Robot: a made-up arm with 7 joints. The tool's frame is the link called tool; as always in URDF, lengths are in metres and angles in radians. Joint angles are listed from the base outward.
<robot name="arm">
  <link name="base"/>
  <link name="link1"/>
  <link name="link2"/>
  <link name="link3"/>
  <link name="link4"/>
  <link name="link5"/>
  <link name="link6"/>
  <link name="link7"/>
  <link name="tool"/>
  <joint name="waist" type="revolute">
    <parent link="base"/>
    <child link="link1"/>
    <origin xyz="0 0 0.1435"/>
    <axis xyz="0 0 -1"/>
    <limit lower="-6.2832" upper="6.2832"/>
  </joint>
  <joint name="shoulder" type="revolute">
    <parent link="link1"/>
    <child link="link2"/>
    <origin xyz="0 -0.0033 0.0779"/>
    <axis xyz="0 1 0"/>
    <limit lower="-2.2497" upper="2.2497"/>
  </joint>
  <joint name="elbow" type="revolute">
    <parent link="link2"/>
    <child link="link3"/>
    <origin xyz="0 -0.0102 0.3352"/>
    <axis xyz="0 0 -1"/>
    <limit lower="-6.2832" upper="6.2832"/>
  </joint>
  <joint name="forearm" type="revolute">
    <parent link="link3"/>
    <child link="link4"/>
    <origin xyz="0 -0.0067 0.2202"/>
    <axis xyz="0 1 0"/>
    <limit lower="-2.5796" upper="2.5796"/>
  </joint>
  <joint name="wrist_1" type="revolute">
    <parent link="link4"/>
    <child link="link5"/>
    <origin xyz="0 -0.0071 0.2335"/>
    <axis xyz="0 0 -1"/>
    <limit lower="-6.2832" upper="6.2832"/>
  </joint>
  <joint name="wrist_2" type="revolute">
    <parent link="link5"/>
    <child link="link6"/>
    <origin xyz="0 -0.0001 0.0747"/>
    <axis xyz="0 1 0"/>
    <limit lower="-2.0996" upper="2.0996"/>
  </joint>
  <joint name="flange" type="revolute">
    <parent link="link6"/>
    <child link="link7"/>
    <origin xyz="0 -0.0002 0.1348"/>
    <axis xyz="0 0 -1"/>
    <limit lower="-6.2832" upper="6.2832"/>
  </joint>
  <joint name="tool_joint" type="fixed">
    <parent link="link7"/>
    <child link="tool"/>
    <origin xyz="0 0 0" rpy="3.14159 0 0"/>
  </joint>
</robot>
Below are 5 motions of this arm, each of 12 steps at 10 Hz.
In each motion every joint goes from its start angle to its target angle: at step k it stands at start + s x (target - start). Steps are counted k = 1, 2, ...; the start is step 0. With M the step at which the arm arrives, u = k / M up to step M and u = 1 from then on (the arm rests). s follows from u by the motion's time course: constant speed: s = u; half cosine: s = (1 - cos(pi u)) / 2; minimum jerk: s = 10 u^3 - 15 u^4 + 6 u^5.
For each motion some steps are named. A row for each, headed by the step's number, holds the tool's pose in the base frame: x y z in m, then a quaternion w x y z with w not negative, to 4 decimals.
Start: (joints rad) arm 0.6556 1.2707 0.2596 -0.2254 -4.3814 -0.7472 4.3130
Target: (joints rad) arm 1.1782 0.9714 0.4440 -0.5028 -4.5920 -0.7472 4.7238
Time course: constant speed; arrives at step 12
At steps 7, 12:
7: 0.5398 -0.5862 0.7398 0.1979 0.6843 -0.3924 -0.5819
12: 0.3866 -0.5769 0.8508 0.2553 0.6037 -0.5598 -0.5069

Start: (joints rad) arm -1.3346 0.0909 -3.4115 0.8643 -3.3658 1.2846 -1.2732
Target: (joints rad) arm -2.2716 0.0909 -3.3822 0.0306 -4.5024 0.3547 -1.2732
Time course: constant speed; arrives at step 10
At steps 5, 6, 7, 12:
5: -0.0289 -0.0497 1.1753 0.2678 -0.4067 0.8661 -0.1130
6: -0.0344 -0.0374 1.1849 0.2648 -0.5049 0.8163 -0.0931
7: -0.0411 -0.0235 1.1934 0.2514 -0.5987 0.7564 -0.0781
12: -0.0801 0.0274 1.2090 0.1575 -0.8326 0.5257 -0.0749

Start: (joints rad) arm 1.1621 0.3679 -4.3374 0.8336 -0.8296 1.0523 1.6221
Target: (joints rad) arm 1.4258 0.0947 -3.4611 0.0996 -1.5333 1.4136 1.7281
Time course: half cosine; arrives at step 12
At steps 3, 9, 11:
3: -0.2270 -0.2860 0.9860 0.3911 0.2420 0.6212 0.6345
9: -0.1375 -0.1173 1.0979 0.3244 0.4149 0.6305 0.5701
11: -0.1260 -0.1052 1.1000 0.3168 0.4486 0.6029 0.5787

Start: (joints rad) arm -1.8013 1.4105 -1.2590 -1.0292 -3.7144 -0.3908 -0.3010
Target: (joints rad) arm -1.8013 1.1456 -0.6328 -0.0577 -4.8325 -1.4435 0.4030
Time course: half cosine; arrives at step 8
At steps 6, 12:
6: -0.2090 0.7547 0.6737 0.1115 0.8093 0.4443 0.3677
12: -0.2337 0.7261 0.6739 0.0354 0.7777 0.4810 0.4031

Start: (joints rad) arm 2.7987 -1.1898 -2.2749 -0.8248 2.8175 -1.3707 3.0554
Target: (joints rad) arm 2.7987 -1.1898 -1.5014 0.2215 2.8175 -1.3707 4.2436
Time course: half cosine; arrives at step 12
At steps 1, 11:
1: 0.6893 0.4069 0.6192 0.3009 0.6068 -0.1513 -0.7200
11: 0.8164 0.1023 0.5240 0.4014 -0.0538 -0.6152 -0.6764

